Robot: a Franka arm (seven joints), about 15 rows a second.
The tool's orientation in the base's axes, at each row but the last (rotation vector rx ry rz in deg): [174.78 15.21 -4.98]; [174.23 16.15 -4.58]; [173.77 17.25 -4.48]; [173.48 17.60 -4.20]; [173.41 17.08 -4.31]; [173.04 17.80 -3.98]
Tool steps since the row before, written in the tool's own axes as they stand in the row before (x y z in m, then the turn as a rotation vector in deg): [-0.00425 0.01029 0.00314 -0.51 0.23 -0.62]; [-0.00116 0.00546 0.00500 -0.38 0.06 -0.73]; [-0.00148 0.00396 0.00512 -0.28 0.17 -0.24]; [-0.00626 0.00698 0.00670 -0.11 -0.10 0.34]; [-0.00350 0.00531 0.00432 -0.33 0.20 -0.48]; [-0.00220 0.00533 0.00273 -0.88 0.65 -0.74]
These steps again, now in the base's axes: [-0.00254 -0.01109 -0.00211 -0.43 -0.26 0.67]; [-0.00035 -0.00601 -0.00446 -0.33 -0.06 0.75]; [-0.00088 -0.00465 -0.00466 -0.23 -0.20 0.27]; [-0.00497 -0.00872 -0.00566 -0.14 0.04 -0.34]; [-0.00255 -0.00630 -0.00359 -0.26 -0.21 0.52]; [-0.00115 -0.00593 -0.00206 -0.70 -0.73 0.85]
